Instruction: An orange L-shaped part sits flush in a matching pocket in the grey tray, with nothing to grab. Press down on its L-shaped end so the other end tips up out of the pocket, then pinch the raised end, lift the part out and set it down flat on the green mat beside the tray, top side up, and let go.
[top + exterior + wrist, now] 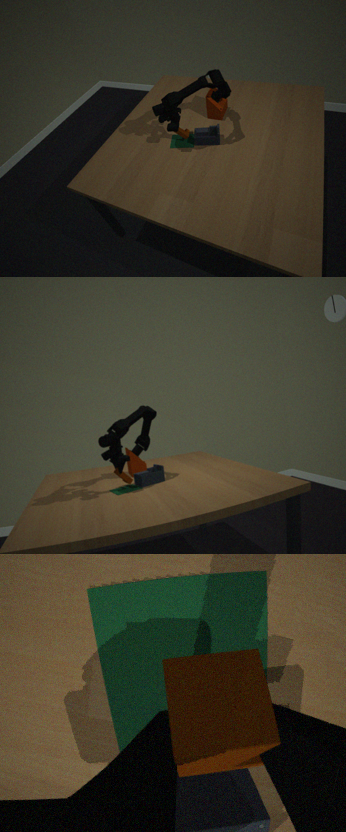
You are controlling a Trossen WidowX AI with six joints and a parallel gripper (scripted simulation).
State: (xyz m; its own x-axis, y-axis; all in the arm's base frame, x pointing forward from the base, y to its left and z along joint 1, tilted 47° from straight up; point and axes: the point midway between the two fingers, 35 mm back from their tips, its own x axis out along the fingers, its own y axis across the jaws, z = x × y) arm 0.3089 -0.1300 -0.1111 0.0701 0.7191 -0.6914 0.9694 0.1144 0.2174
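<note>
The green mat lies 110 mm below my gripper tip, 20 mm to the left of it and 10 mm behind it. The rest, counted from my gripper tip: orange L-shaped part: 30 mm to the left, 30 mm below, 20 mm behind.
</note>
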